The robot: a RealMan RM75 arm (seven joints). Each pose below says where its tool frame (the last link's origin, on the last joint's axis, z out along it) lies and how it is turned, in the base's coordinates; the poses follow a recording.
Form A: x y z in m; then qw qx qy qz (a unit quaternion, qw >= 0).
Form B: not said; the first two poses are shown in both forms.
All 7 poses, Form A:
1: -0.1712 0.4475 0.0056 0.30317 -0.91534 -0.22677 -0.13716
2: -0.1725 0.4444 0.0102 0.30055 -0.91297 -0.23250 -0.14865
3: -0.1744 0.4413 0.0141 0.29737 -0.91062 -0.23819 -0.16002
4: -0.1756 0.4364 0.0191 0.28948 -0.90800 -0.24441 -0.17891
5: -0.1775 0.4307 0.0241 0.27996 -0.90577 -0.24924 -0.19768
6: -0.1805 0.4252 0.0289 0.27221 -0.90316 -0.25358 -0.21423
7: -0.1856 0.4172 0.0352 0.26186 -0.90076 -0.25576 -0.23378
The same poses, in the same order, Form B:
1:
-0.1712 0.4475 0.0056
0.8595 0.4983 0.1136
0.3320 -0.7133 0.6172
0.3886 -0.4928 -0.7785

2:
-0.1725 0.4444 0.0102
0.8477 0.5139 0.1317
0.3352 -0.7112 0.6179
0.4112 -0.4797 -0.7751

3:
-0.1744 0.4413 0.0141
0.8353 0.5290 0.1498
0.3386 -0.7097 0.6178
0.4331 -0.4654 -0.7719

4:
-0.1756 0.4364 0.0191
0.8165 0.5474 0.1834
0.3403 -0.7129 0.6131
0.4664 -0.4382 -0.7684

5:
-0.1775 0.4307 0.0241
0.7976 0.5622 0.2186
0.3408 -0.7190 0.6057
0.4977 -0.4086 -0.7651

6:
-0.1805 0.4252 0.0289
0.7796 0.5747 0.2489
0.3414 -0.7232 0.6004
0.5250 -0.3831 -0.7600

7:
-0.1856 0.4172 0.0352
0.7599 0.5832 0.2872
0.3383 -0.7320 0.5913
0.5551 -0.3522 -0.7536

